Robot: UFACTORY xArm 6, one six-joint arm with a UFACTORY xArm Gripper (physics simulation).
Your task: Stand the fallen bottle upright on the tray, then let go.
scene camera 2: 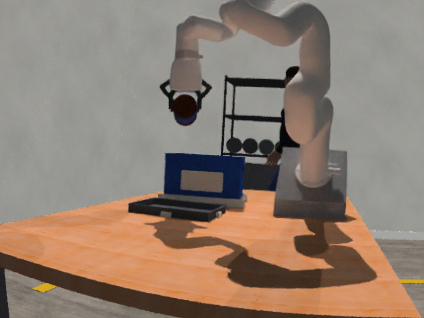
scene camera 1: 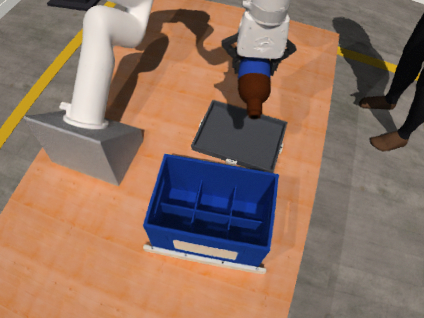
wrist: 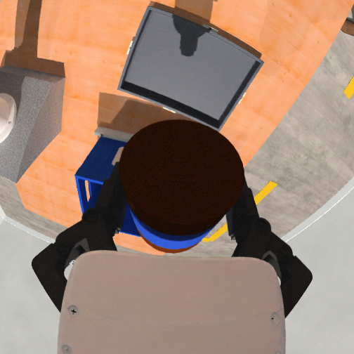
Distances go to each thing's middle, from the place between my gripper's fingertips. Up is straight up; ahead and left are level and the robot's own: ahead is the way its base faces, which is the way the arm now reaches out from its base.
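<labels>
The brown bottle (scene camera 1: 254, 79) is here, and my hand is 10 mm short of it and 40 mm to the left of it.
</labels>
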